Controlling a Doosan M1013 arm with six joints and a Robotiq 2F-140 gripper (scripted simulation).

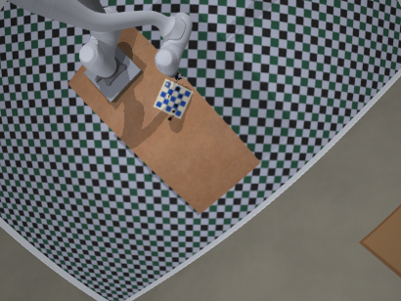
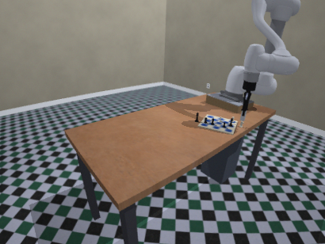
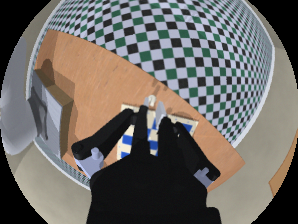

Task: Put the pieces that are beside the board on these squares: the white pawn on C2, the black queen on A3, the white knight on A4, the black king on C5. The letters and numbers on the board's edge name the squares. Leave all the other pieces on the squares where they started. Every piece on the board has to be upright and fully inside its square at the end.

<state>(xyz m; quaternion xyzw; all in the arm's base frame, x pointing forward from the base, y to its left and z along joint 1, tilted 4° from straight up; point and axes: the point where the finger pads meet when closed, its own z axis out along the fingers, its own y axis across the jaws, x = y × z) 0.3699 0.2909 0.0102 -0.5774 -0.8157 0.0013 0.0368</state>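
Right now the white knight is 6 cm below my hand. Also, from my hand: black chess piece (23 cm to the right, 18 cm ahead, 5 cm below); then blue-and-white chessboard (11 cm to the right, 9 cm ahead, 8 cm below); then small white piece (13 cm to the right, 6 cm below, 5 cm ahead).
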